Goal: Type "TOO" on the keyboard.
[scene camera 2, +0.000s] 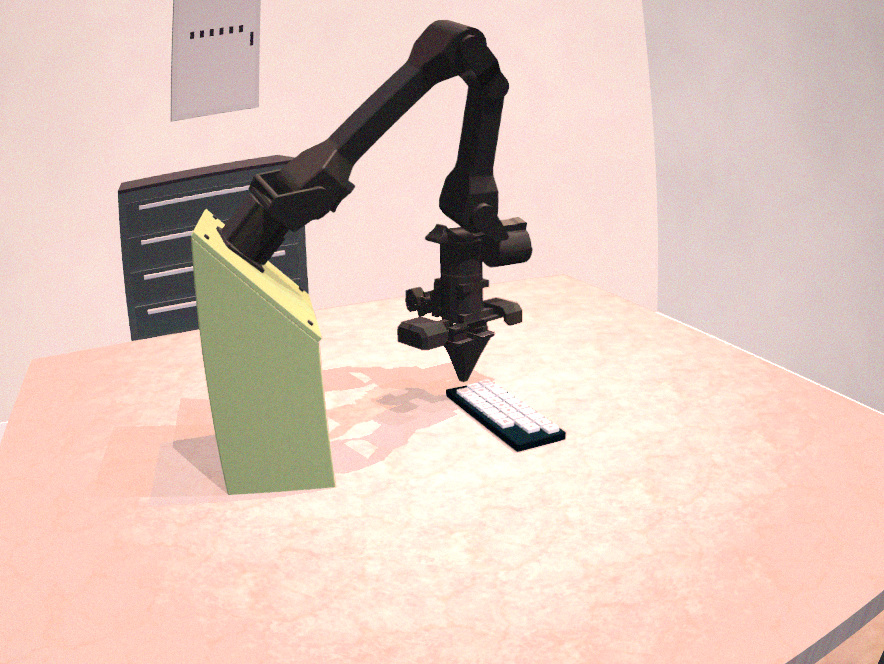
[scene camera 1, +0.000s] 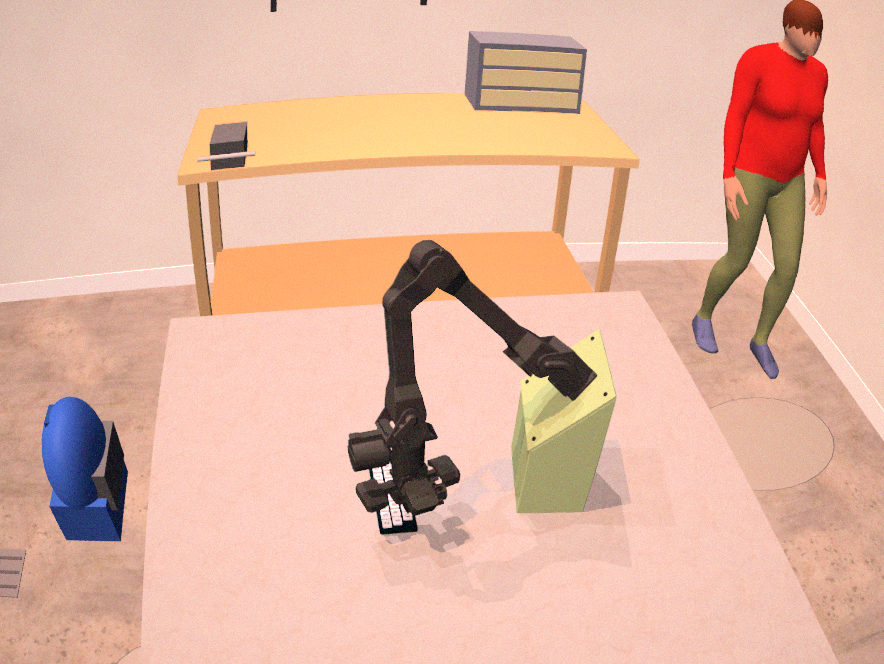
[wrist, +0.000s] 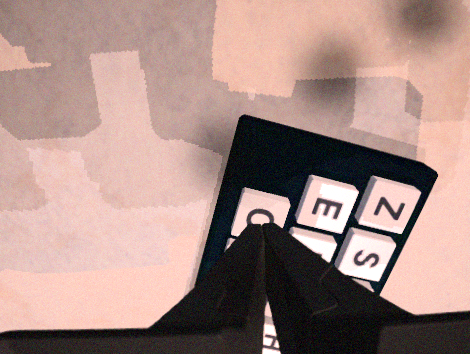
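A small dark keyboard with white keys lies flat on the table. In the wrist view, the keys E, Z and S show turned sideways, and part of H shows between the fingers. My gripper is shut and empty, pointing down. Its tips appear a little above the keyboard's end in scene camera 2. In the wrist view they overlap a key with a round letter, whose lower part is hidden. Other keys are hidden behind the fingers. No T key is readable.
The arm stands on a green angled pedestal beside the keyboard, on the pink table. Beyond are a wooden bench with a drawer box, a blue object and a person in red.
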